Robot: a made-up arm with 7 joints. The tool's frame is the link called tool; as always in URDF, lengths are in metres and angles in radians. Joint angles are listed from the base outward. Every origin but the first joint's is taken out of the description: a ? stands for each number. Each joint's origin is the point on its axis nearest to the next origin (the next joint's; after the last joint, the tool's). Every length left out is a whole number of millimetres.
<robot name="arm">
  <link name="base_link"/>
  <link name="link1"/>
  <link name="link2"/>
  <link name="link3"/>
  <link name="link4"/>
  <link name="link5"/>
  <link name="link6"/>
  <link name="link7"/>
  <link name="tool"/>
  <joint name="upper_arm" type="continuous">
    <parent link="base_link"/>
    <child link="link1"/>
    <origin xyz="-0.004 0.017 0.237" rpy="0 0 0"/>
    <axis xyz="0 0 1"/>
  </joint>
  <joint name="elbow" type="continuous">
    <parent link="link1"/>
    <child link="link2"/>
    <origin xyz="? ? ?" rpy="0 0 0"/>
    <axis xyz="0 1 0"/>
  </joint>
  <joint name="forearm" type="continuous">
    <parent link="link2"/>
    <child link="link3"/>
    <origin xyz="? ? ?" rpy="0 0 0"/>
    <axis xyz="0 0 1"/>
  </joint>
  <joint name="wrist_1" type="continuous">
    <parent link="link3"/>
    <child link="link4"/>
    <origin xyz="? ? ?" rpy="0 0 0"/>
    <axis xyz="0 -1 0"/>
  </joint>
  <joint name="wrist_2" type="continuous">
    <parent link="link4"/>
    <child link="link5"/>
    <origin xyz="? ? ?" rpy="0 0 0"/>
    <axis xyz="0 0 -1"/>
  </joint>
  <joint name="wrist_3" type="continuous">
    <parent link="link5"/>
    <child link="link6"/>
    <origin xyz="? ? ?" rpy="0 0 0"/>
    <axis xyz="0 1 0"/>
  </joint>
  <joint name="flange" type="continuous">
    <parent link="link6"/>
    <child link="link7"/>
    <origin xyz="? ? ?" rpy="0 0 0"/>
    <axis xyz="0 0 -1"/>
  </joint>
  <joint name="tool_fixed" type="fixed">
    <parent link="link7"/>
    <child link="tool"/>
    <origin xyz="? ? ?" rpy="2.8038 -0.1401 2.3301"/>
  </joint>
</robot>
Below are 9 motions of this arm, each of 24 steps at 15 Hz.
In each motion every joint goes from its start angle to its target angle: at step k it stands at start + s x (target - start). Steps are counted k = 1, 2, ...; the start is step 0. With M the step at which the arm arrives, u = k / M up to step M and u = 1 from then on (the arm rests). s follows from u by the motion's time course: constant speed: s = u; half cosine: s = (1 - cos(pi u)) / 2; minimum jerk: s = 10 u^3 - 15 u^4 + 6 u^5.
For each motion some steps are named. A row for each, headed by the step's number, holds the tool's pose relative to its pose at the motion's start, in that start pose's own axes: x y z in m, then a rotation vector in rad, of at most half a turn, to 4 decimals.
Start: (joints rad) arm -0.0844 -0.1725 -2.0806 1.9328 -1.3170 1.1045 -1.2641
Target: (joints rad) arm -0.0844 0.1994 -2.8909 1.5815 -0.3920 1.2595 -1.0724
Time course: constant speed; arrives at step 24
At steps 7, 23, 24:
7: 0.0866 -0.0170 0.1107 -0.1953 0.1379 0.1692
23: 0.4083 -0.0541 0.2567 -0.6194 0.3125 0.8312
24: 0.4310 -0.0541 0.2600 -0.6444 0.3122 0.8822

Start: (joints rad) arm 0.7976 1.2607 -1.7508 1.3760 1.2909 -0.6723 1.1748
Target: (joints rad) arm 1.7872 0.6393 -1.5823 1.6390 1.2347 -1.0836 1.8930
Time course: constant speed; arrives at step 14
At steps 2, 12, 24:
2: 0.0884 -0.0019 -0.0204 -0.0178 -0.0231 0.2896
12: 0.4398 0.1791 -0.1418 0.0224 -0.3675 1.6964
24: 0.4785 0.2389 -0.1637 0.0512 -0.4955 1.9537

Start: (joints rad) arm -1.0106 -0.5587 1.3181 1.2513 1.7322 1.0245 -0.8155
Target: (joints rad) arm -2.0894 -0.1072 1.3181 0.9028 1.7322 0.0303 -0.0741
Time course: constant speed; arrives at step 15
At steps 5, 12, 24:
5: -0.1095 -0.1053 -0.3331 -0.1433 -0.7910 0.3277
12: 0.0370 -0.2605 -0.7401 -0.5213 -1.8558 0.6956
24: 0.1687 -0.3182 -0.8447 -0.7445 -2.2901 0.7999

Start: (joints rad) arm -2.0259 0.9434 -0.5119 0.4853 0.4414 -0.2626 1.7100
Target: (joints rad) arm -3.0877 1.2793 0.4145 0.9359 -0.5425 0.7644 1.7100
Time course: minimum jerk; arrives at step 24
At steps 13, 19, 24:
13: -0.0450 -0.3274 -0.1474 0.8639 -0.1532 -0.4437
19: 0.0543 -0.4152 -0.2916 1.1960 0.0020 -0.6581
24: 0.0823 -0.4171 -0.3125 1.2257 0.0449 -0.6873

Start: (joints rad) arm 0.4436 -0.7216 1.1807 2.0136 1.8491 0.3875 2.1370
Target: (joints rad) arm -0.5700 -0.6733 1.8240 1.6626 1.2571 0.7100 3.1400
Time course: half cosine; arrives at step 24
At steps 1, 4, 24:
1: 0.0000 0.0026 0.0017 -0.0053 -0.0017 0.0013
4: 0.0011 0.0415 0.0250 -0.0836 -0.0246 0.0231
24: 0.0758 0.7384 0.0260 -1.3141 -0.0331 0.7633

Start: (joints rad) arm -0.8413 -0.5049 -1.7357 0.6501 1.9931 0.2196 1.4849
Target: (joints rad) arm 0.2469 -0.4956 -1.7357 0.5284 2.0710 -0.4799 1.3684
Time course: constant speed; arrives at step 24
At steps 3, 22, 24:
3: -0.0666 0.0184 0.0217 -0.1091 -0.0057 -0.1132
22: -0.3763 0.2496 0.0156 -0.6305 0.1322 -0.9942
24: -0.3944 0.2784 0.0036 -0.6623 0.1639 -1.0993

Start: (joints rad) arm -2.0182 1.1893 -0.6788 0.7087 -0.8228 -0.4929 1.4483
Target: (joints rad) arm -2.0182 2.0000 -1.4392 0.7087 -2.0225 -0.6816 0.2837
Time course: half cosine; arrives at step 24
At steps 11, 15, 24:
11: -0.1639 -0.1296 -0.1958 0.5881 0.3032 -0.7299
15: -0.2290 -0.1444 -0.3455 0.9661 0.6372 -1.0219
24: -0.2645 -0.0968 -0.5300 1.3745 1.1930 -1.1637

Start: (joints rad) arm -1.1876 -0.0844 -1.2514 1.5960 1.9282 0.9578 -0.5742
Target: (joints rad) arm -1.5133 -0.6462 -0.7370 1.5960 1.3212 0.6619 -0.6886
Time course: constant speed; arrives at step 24
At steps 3, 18, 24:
3: 0.0094 0.0137 0.0026 0.0007 0.0068 -0.0373
18: 0.1118 0.1427 0.0287 -0.0338 0.0840 -0.3487
24: 0.1822 0.2168 0.0331 -0.0691 0.1187 -0.5326

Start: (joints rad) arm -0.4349 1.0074 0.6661 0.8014 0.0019 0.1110 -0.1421
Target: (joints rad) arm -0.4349 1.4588 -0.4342 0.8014 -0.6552 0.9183 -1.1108
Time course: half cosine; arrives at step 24
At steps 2, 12, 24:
2: -0.0027 -0.0127 -0.0014 0.0209 0.0117 -0.0036
12: 0.0324 -0.3876 -0.1029 0.5282 0.5335 -0.0093
24: 0.2685 -0.6694 -0.3598 0.7032 1.3466 0.2200

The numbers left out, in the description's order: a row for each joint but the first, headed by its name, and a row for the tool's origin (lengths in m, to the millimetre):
elbow: -0.002 -0.02 0
forearm: -0.023 0 0.134
wrist_1: 0.097 -0.046 0
wrist_2: 0.095 0 -0.493
wrist_3: -0.017 0.015 0
flange: 0.121 0 -0.142
tool: -0.015 -0.026 0

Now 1 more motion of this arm.
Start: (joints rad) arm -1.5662 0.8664 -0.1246 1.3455 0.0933 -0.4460 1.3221
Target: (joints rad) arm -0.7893 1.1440 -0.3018 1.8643 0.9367 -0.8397 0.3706
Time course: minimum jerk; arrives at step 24
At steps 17, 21, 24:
17: 0.3034 -0.0081 -0.0325 -0.4058 0.4498 -0.4331
21: 0.3500 -0.0188 -0.0604 -0.4675 0.4910 -0.4860
24: 0.3553 -0.0202 -0.0641 -0.4745 0.4953 -0.4919

